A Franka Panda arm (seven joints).
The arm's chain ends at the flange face. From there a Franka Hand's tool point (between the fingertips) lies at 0.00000 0.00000 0.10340 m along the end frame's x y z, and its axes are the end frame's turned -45 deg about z.
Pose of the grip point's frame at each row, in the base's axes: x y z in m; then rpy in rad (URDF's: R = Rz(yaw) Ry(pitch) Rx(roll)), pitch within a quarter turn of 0, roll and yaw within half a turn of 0:
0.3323 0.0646 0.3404 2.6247 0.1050 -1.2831
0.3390 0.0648 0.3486 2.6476 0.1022 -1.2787
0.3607 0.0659 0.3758 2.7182 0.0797 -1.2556
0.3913 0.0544 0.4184 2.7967 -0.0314 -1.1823
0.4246 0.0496 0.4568 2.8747 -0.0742 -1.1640
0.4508 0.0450 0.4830 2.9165 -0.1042 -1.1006
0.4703 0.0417 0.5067 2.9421 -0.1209 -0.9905
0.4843 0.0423 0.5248 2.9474 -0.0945 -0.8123
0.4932 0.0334 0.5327 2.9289 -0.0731 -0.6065
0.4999 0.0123 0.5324 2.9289 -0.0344 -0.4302
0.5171 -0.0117 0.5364 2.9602 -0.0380 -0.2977
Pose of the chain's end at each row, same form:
0.3840 0.0701 0.4298 2.6879 -0.2769 -1.9764
0.3886 0.0700 0.4392 2.7078 -0.2645 -1.9797
0.4034 0.0719 0.4698 2.7779 -0.2355 -1.9804
0.4225 0.0705 0.5157 2.9151 -0.2642 -1.9429
0.4467 0.0672 0.5563 3.0036 -0.2407 -1.9427
0.4666 0.0648 0.5832 3.0558 -0.2326 -1.8878
0.4807 0.0632 0.6073 3.0863 -0.2263 -1.7817
0.4922 0.0630 0.6258 3.0709 -0.2040 -1.5997
0.4996 0.0555 0.6335 3.0422 -0.2019 -1.3896
0.5058 0.0336 0.6334 3.0145 -0.1744 -1.2081
0.5189 0.0073 0.6380 3.0396 -0.1550 -1.0786

